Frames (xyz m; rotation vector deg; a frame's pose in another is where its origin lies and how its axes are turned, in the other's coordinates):
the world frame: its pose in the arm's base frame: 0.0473 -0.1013 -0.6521 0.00 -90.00 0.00
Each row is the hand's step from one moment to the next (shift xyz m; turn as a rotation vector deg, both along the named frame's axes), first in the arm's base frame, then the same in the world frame.
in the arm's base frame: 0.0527 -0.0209 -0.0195 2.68 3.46 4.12
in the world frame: -0.0195 -0.0209 -0.0527 4.12 3.46 -2.68
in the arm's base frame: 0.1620 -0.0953 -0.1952 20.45 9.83 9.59
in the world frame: -0.1952 -0.0953 -0.1620 9.59 9.83 -20.45
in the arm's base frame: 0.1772 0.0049 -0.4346 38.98 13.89 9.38
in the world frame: -0.4346 0.0049 -0.1772 9.38 13.89 -38.98
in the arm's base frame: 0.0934 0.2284 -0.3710 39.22 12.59 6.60
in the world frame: -0.3710 0.2284 -0.0934 6.60 12.59 -39.22
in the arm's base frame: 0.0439 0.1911 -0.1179 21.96 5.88 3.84
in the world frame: -0.1179 0.1911 -0.0439 3.84 5.88 -21.96
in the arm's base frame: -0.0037 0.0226 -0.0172 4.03 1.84 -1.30
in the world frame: -0.0172 0.0226 0.0037 -1.30 1.84 -4.03
